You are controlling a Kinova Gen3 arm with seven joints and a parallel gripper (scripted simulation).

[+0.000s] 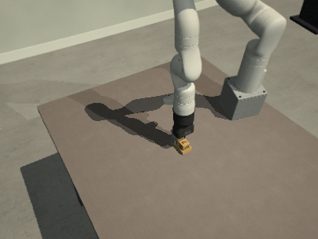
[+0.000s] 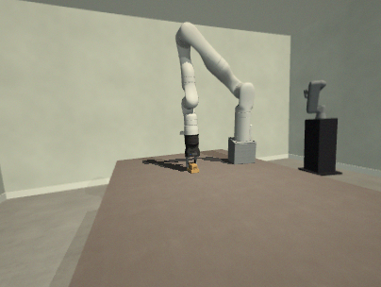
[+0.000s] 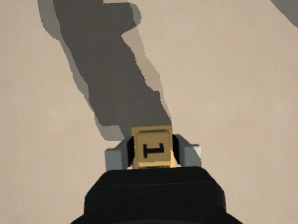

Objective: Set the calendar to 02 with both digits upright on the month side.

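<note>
Now: the orange cube 10 mm below my hand. From my hand the other things lie so: tray (30 mm below, 20 mm to the left).
</note>
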